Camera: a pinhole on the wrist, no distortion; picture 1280 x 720 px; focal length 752.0 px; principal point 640.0 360.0 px. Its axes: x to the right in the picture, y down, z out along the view. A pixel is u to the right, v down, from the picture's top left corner.
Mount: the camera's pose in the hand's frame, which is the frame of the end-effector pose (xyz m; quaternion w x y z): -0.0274 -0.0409 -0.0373 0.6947 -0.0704 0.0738 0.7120
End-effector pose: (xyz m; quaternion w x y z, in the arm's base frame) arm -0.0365 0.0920 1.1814 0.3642 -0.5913 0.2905 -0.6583
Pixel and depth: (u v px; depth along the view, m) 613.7 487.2 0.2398
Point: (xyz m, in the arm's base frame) 0.1632 0.1577 1.1708
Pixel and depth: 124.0 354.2 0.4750
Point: 0.4172 0.2769 1.4526
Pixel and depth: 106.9 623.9 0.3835
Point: 0.3278 0.3696 1.3350
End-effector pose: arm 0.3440 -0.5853 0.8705 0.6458 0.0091 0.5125 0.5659
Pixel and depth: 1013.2 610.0 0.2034
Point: 0.3851 -0.5414 1.0588
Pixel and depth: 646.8 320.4 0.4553
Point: 0.5779 -0.3354 1.0987
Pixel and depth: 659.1 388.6 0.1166
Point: 0.4110 -0.5705 0.9188
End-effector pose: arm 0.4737 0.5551 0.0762 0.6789 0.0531 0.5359 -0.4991
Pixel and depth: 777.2 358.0 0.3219
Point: 0.7153 0.4512 0.1713
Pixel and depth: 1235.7 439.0 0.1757
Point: 0.6451 0.5855 0.0987
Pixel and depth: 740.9 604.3 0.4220
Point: 0.8034 0.4837 0.3136
